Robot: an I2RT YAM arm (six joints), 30 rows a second.
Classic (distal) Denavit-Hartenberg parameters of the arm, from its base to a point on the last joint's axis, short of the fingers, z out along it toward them. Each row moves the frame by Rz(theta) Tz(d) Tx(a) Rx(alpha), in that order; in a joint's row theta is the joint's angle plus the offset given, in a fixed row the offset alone. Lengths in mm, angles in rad.
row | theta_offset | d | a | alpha
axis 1 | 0 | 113.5 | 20 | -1.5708
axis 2 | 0 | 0 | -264 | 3.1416
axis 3 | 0.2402 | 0 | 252.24 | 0
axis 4 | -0.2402 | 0 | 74 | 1.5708
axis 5 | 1.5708 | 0 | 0 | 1.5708
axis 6 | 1.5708 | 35.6 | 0 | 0
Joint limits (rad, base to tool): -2.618..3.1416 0..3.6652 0..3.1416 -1.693..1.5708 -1.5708..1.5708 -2.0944..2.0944
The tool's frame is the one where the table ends.
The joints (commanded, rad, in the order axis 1, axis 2, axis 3, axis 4, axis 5, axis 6), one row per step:
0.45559, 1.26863, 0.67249, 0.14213, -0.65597, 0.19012
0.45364, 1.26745, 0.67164, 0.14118, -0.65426, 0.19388
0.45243, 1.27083, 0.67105, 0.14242, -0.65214, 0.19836
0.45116, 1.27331, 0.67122, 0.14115, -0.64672, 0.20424
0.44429, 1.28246, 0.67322, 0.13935, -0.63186, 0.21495
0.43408, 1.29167, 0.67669, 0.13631, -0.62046, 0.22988
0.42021, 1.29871, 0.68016, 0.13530, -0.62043, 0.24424
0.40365, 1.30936, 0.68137, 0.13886, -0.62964, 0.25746
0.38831, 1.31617, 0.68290, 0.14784, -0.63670, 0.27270
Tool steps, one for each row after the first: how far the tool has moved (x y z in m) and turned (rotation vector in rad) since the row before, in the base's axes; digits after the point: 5 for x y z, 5 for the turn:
0.00005, -0.00061, -0.00009, 0.00045, 0.00346, -0.00479
0.00057, -0.00015, -0.00094, -0.00035, 0.00589, -0.00468
0.00057, -0.00028, -0.00073, -0.00150, 0.00720, -0.00820
0.00251, -0.00133, -0.00195, -0.00573, 0.01427, -0.02401
0.00297, -0.00204, -0.00158, -0.00242, 0.01823, -0.02588
0.00296, -0.00283, -0.00075, 0.00406, 0.01605, -0.01930
0.00329, -0.00325, -0.00191, 0.00718, 0.01799, -0.01343
0.00304, -0.00311, -0.00037, 0.01101, 0.01037, -0.01485

